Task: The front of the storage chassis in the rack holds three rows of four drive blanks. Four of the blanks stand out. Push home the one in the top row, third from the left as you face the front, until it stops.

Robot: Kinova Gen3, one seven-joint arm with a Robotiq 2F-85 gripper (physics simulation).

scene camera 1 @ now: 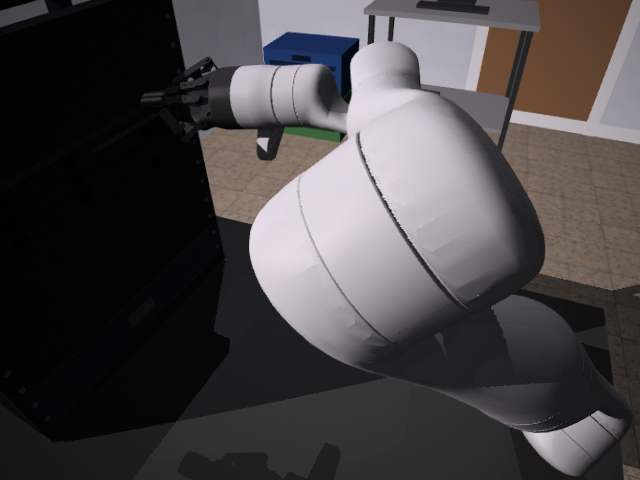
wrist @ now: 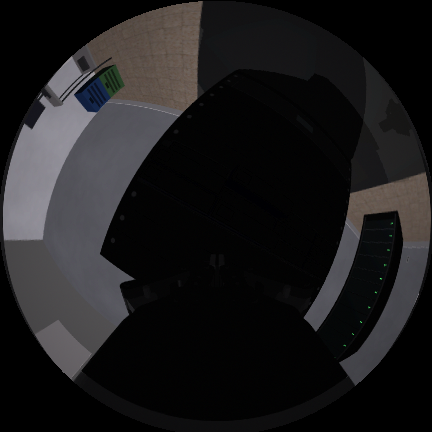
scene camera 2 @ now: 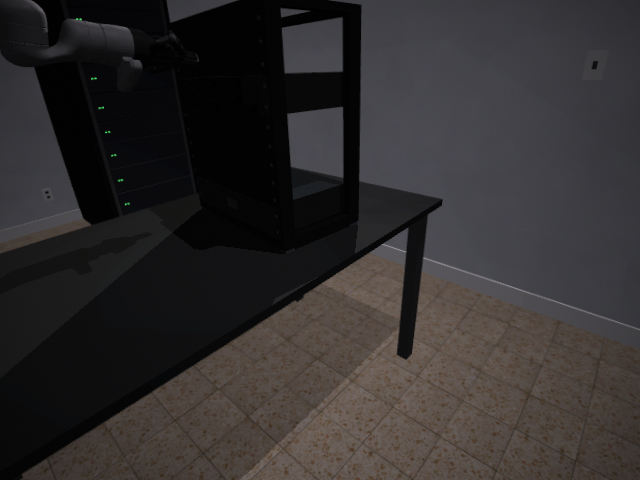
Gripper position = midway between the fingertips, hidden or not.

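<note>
A black rack [scene camera 1: 115, 226], [wrist: 244, 171], [scene camera 2: 236, 110] is visible to me. My gripper [scene camera 1: 145, 102], [wrist: 216, 262] is visible too.
</note>
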